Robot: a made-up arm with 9 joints. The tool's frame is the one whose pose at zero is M.
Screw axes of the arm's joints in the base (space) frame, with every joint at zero. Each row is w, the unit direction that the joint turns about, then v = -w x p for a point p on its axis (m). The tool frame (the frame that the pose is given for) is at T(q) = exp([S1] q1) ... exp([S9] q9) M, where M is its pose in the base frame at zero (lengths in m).
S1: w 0 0 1 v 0.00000 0.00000 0.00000
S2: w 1 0 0 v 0.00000 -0.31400 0.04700
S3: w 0 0 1 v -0.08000 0.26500 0.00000
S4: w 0 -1 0 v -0.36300 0.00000 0.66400
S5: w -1 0 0 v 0.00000 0.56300 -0.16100
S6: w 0 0 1 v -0.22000 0.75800 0.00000
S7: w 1 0 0 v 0.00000 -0.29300 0.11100
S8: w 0 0 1 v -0.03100 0.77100 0.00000
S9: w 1 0 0 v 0.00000 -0.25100 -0.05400
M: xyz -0.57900 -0.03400 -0.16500 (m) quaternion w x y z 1 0 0 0
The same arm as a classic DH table. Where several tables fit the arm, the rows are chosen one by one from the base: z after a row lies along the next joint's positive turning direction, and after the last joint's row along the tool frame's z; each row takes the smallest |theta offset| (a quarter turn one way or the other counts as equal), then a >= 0, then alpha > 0; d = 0 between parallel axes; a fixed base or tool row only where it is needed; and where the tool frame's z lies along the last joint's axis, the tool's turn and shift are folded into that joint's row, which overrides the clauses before.
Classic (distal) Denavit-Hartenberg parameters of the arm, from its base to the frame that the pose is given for. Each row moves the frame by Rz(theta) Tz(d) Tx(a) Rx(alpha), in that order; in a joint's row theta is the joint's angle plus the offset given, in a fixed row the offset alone. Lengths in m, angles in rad.
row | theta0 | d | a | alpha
joint 1 | -1.5708 | -0.3140 | 0.0470 | -1.5708
joint 2 | 0.0000 | -0.2650 | 0.0330 | 1.5708
joint 3 | -1.5708 | -0.0490 | 0.3990 | -1.5708
joint 4 | 1.5708 | 0.0810 | 0.2000 | 1.5708
joint 5 | 1.5708 | 0.0940 | 0.0590 | -1.5708
joint 6 | 0.0000 | 0.2700 | -0.1090 | -1.5708
joint 7 | 0.0000 | -0.0130 | -0.0800 | 1.5708
joint 8 | 0.0000 | 0.0420 | -0.0850 | -1.5708
joint 9 | 0.0000 | 0.1920 | 0.0880 | 1.5708
tool (fixed) | 1.5708 | 0.0860 | 0.0000 | 0.0000

